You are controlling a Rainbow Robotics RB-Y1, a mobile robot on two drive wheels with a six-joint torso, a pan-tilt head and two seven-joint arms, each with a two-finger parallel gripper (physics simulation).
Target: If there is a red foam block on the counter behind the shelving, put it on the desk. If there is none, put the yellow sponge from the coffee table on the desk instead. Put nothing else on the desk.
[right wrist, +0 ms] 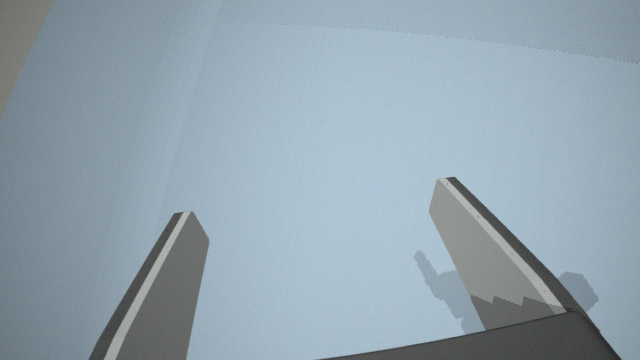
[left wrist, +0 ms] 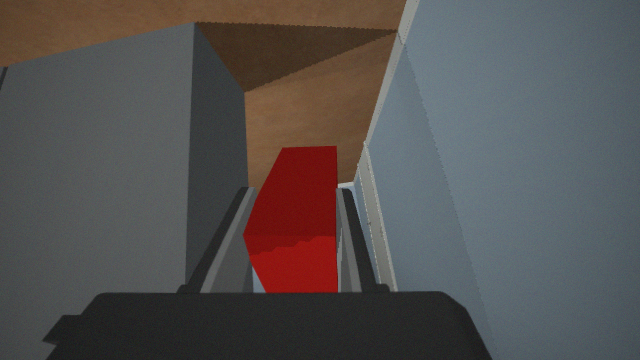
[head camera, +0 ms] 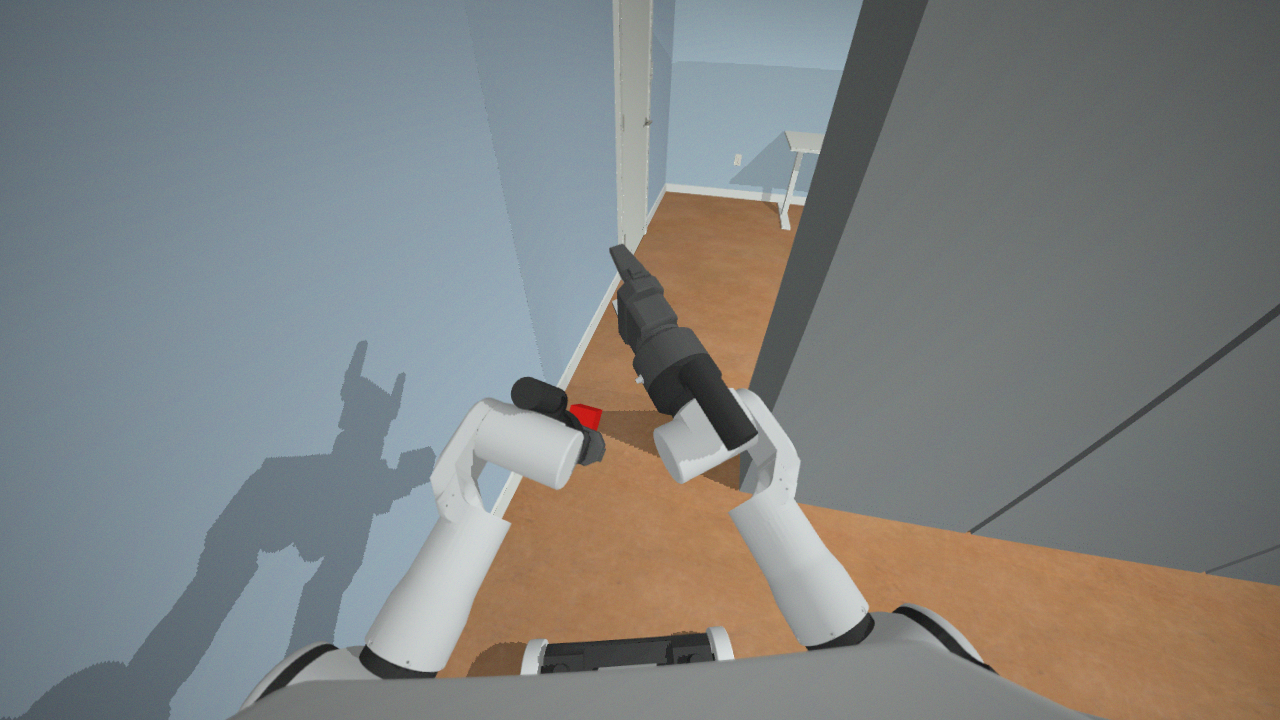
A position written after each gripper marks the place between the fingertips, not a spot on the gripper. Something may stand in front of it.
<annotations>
left gripper: left wrist 296,199; head camera 578,437; not seen in the right wrist view (out of frame)
right gripper: right wrist 317,211; head camera 617,276; not seen in the left wrist view (out of frame)
</annotations>
